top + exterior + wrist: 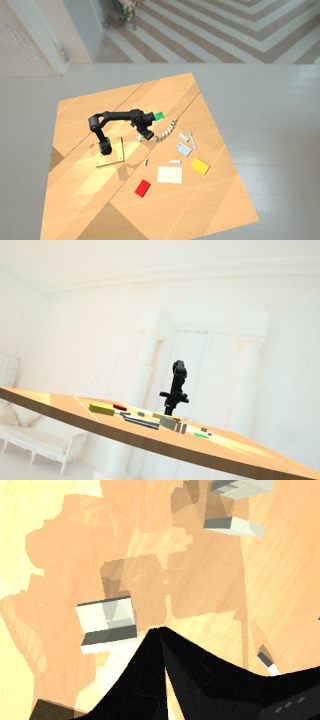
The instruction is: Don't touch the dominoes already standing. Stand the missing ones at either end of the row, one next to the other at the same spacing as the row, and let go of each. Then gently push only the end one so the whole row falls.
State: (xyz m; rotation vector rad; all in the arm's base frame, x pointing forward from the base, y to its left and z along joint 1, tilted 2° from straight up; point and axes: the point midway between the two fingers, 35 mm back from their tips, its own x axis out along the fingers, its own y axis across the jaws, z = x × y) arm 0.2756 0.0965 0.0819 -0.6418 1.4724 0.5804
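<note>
Now: the green tile 21 cm to the left of my gripper tip, 10 cm ahead of it and 8 cm below it. The rest, counted from my gripper tip: grey cube: 25 cm to the left, 7 cm below, 2 cm behind; then tan block: 20 cm to the left, 17 cm behind, 7 cm below; then light grey piece: 21 cm ahead, 19 cm to the right, 7 cm below.
</note>
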